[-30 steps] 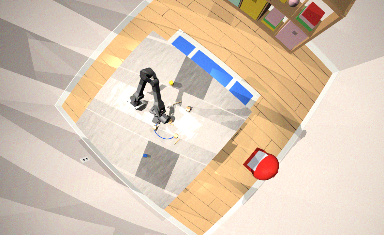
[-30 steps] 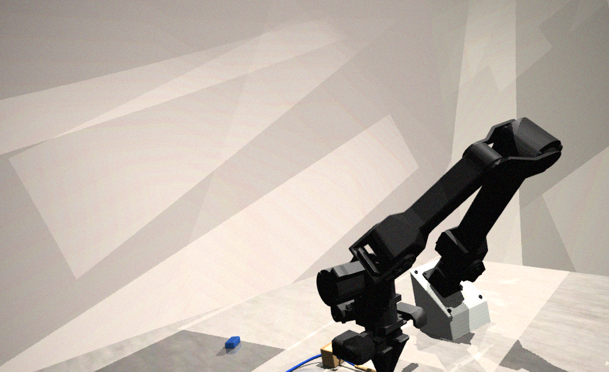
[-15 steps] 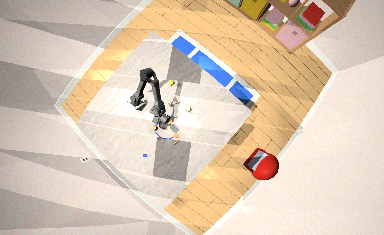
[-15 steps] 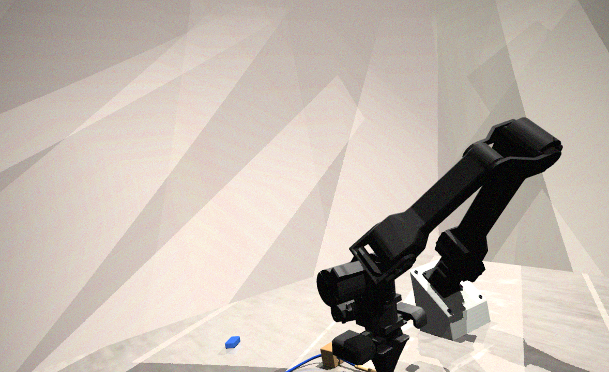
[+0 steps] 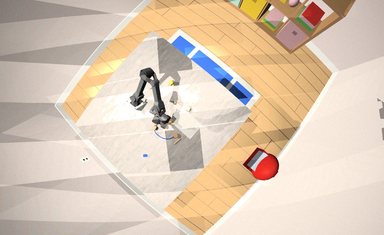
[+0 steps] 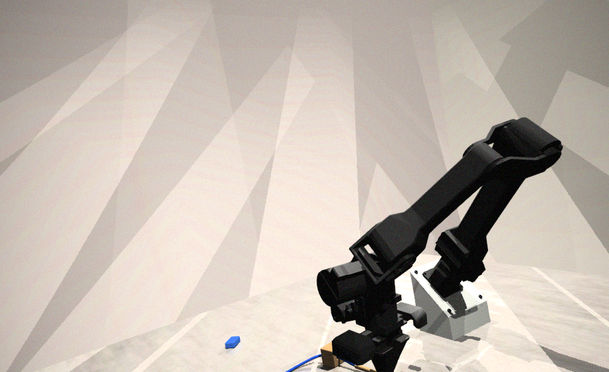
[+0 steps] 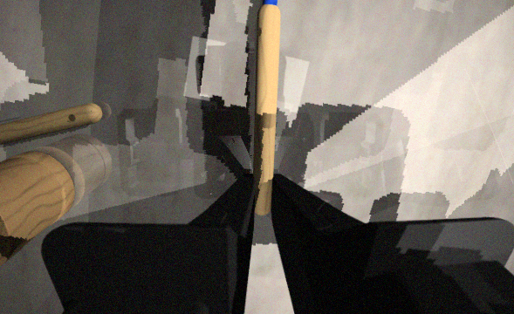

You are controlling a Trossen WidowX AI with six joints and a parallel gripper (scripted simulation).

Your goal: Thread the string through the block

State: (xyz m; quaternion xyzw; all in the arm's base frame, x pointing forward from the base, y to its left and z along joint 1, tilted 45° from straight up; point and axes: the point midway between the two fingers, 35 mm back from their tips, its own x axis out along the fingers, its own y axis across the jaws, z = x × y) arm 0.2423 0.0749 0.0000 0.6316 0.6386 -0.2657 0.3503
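Right now the wooden cylinder is 10 cm ahead of my gripper tip, 2 cm above it and 1 cm to the left of it. Also, from my gripper tip: yellow cube: 29 cm to the left, 12 cm behind, 2 cm above; then round button: 21 cm ahead, 6 cm to the right, 1 cm above; then blue piece: 40 cm to the right, 10 cm ahead, 1 cm above.
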